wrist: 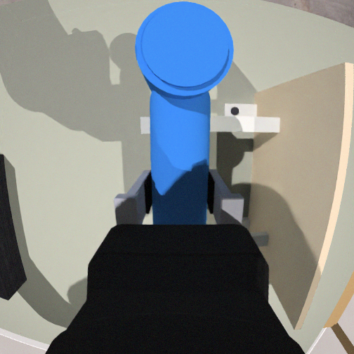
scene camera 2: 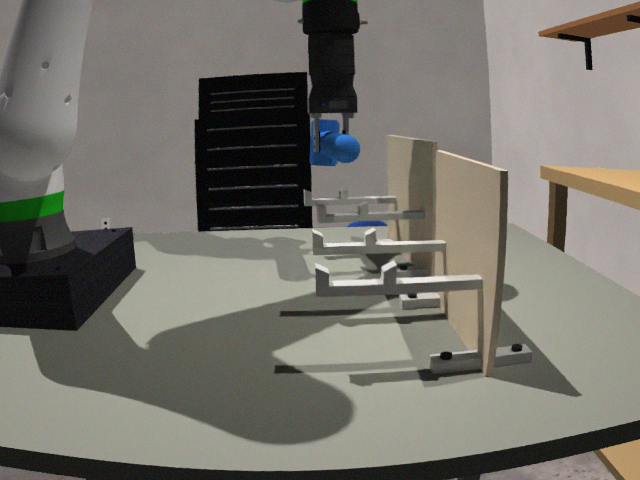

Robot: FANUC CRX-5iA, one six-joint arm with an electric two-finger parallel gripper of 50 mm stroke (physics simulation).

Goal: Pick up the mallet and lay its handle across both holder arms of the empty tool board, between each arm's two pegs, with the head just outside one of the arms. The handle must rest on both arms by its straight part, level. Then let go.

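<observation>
The blue mallet is gripped by its handle in my gripper, which is shut on it. The handle points toward scene camera 2 and looks roughly level. The head is on the far side. The mallet hangs in the air above the arms of the farther board. In the wrist view the handle crosses over the far arm, with the head beyond it. The handle hides that arm's pegs there. The other arm is partly hidden by the gripper body.
The nearer board has two bare arms with upright pegs, pointing toward the robot base. The dark base block is at the left. A partly hidden blue thing shows behind the nearer board's arms.
</observation>
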